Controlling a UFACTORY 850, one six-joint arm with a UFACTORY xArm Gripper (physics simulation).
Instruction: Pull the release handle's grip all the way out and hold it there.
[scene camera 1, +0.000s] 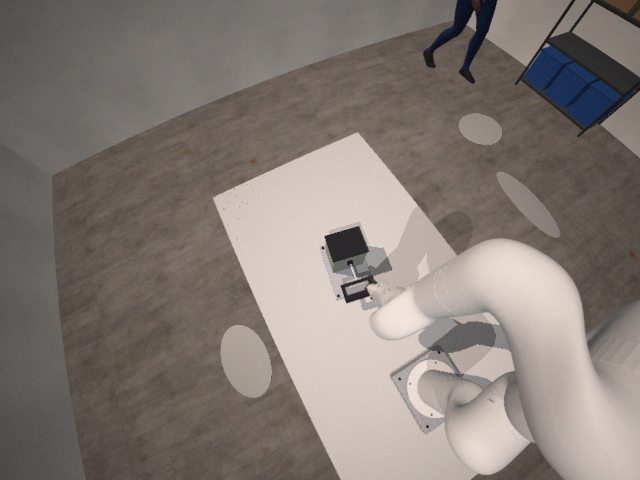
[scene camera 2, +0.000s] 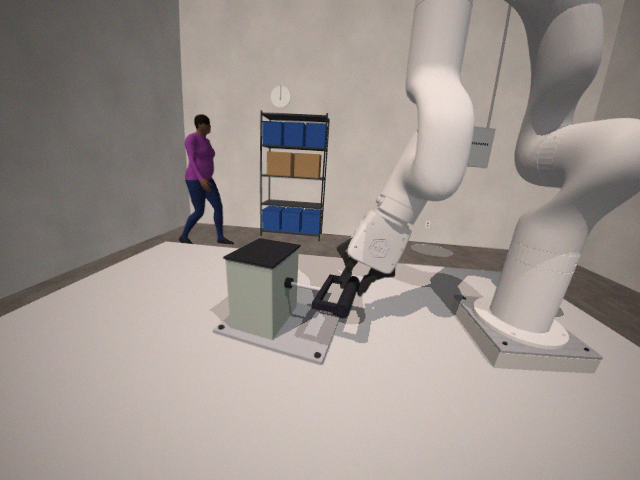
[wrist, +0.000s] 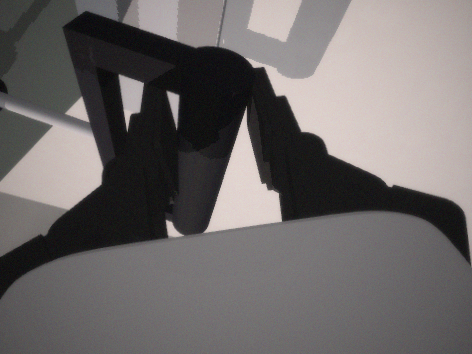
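The release handle is a black rectangular frame on a pale rod that comes out of the side of a pale green box with a black top. A stretch of rod shows between box and frame. The handle's grip is the thick round bar at the frame's outer end. My gripper is shut on the grip, one finger through the frame's opening and the other on the outer side. In scene camera 1 the arm partly hides the fingers.
The box stands on a grey base plate on the white table. My arm's base plate is bolted down nearby. A person and a shelf rack are beyond the table.
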